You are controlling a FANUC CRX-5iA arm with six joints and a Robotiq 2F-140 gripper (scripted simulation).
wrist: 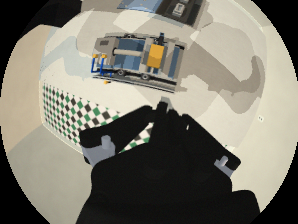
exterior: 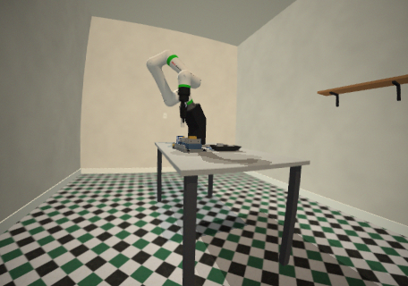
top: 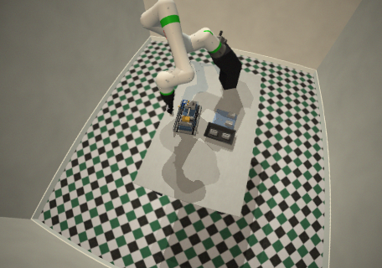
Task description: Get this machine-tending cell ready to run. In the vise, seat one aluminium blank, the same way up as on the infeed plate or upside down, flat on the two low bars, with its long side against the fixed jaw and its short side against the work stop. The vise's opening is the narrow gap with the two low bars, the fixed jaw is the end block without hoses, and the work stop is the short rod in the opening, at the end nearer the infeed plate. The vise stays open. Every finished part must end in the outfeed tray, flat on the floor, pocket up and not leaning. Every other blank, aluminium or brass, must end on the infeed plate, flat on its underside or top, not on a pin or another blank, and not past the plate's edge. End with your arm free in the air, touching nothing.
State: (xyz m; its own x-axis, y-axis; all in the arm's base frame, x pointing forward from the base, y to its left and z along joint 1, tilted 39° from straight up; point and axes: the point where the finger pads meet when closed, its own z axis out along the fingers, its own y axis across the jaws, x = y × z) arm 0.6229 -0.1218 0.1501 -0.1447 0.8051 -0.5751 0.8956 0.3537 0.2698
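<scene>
The brass blank is 60 mm behind my hand, 90 mm to the left of it and 120 mm below it.
</scene>
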